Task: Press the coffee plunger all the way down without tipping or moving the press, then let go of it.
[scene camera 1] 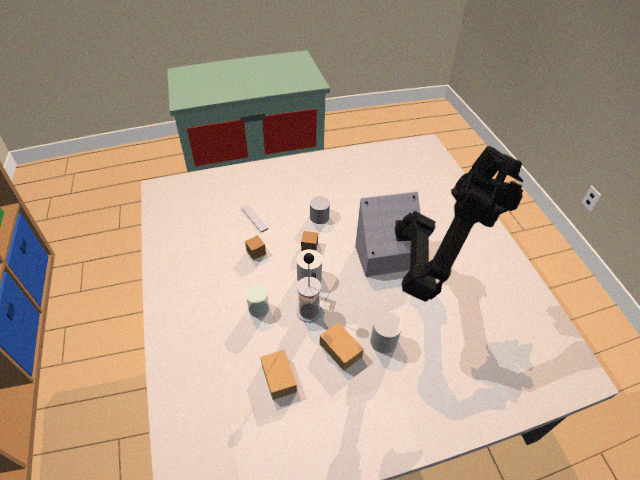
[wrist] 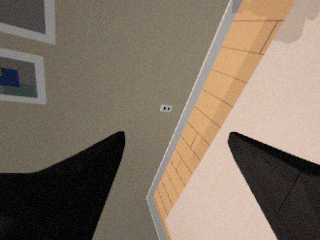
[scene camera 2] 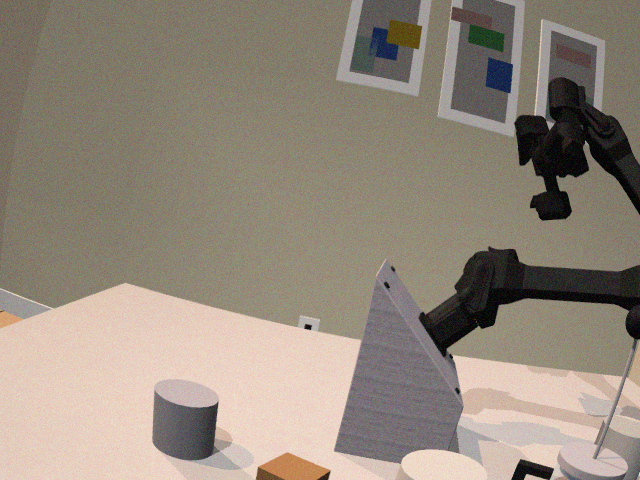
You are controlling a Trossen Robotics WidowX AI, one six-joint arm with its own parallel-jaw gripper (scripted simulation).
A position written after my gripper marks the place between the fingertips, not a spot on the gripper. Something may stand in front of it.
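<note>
Grey cylinder [scene camera 2: 185, 413], out of frame in the wrist view. White cylinder [scene camera 1: 387, 327]. Coffee press [scene camera 1: 309, 310], out of frame in the wrist view. My gripper [scene camera 2: 526, 185], [scene camera 1: 515, 194], [wrist: 176, 136]: open, holding nothing.
</note>
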